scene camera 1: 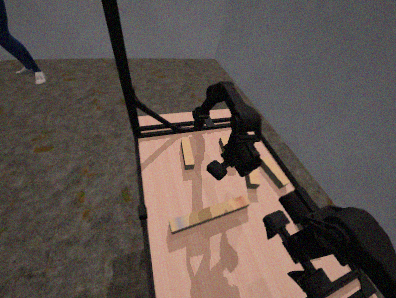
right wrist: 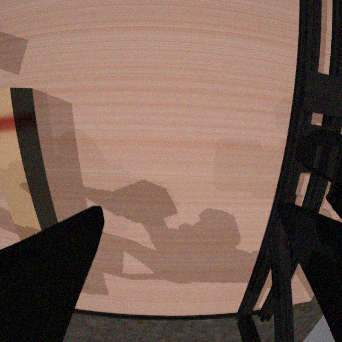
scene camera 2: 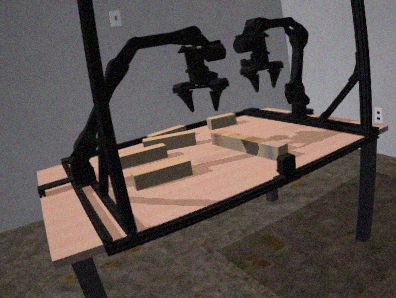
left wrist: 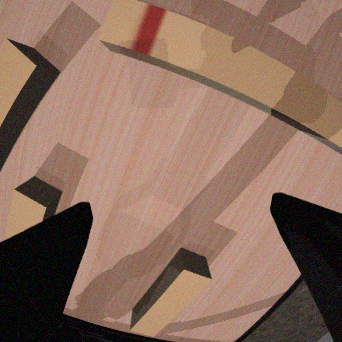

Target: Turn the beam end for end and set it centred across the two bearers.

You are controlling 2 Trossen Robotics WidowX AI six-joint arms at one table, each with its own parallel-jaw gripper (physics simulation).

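Places are measured from the left arm's base along level axes (x back, y right, z up), in metres.
Pixels of known places: left gripper, fingertip midpoint: (scene camera 2: 204,111) (left wrist: 182,206); right gripper, fingertip midpoint: (scene camera 1: 278,255) (right wrist: 194,214) (scene camera 2: 265,89); left arm's base at its link origin: (scene camera 1: 198,124) (scene camera 2: 85,183) (left wrist: 68,332); right arm's base at its link origin: (right wrist: 315,149) (scene camera 2: 299,117).
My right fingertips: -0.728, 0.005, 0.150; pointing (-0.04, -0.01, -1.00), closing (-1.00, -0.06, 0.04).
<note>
Ahead of a thing's pixels: the offset from my right fingertips to its middle, as dx, dy, dz. "spot": to the spot under its first point.
The long wooden beam @(+0.201, +0.102, -0.147) (scene camera 1: 209,215) (scene camera 2: 250,145) (left wrist: 225,60) (right wrist: 15,175) lies flat on the table. In scene camera 1 its bluish band is near the left end, its reddish band near the right end; the red band shows in both wrist views. Two roughly parallel wooden blocks, one @(+0.520, +0.121, -0.147) (scene camera 1: 187,154) (scene camera 2: 162,175) (left wrist: 172,302) nearer scene camera 2 and one @(+0.496, -0.101, -0.147) (scene camera 2: 145,156) (left wrist: 25,215) behind it, may be the bearers; I cannot tell for sure. My left gripper (scene camera 2: 204,109) (left wrist: 182,206) is open and empty above the table. My right gripper (scene camera 2: 265,88) (right wrist: 194,214) is open and empty, high beyond the beam in scene camera 2.
More wooden blocks lie farther back in scene camera 2: one @(+0.358, -0.169, -0.145) (scene camera 1: 253,180) (scene camera 2: 172,139) (left wrist: 12,85), a thin-looking one @(+0.314, -0.285, -0.147) (scene camera 1: 274,171) (scene camera 2: 166,131) behind it, and a short one @(+0.046, -0.273, -0.146) (scene camera 2: 221,121). A black frame with uprights @(spot: +0.692, +0.361, +0.223) (scene camera 1: 120,65) (scene camera 2: 89,40) edges the table.
</note>
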